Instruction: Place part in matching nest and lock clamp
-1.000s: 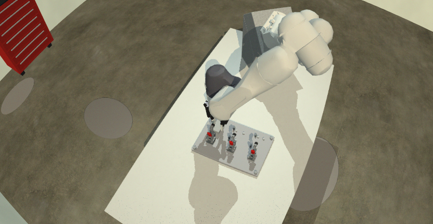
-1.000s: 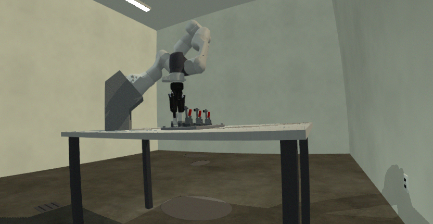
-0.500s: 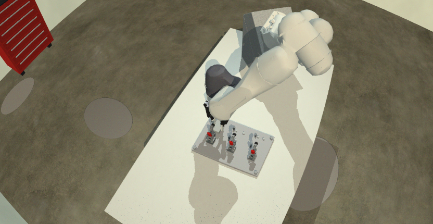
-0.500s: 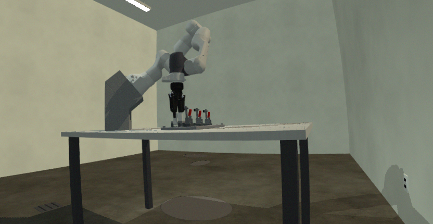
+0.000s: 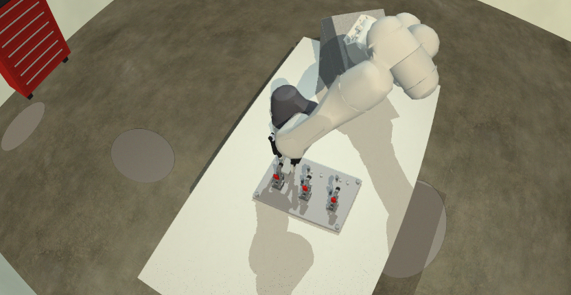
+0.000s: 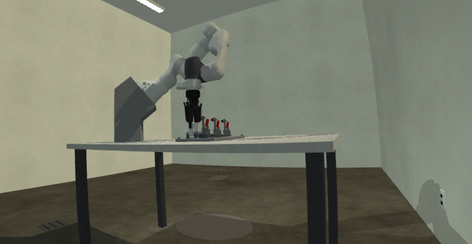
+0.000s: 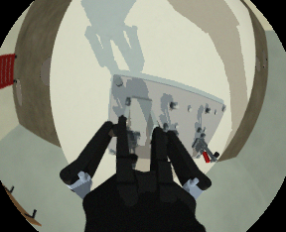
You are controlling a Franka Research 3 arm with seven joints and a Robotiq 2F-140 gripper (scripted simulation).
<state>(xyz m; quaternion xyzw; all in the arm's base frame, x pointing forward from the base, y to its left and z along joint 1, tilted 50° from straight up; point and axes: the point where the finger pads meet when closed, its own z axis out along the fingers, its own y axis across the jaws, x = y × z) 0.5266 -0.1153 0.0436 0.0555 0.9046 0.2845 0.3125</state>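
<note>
Now: the pale grey part 30 mm below my hand. From my hand the other things lie so: plate (40 mm ahead, 110 mm to the left, 60 mm below).
</note>
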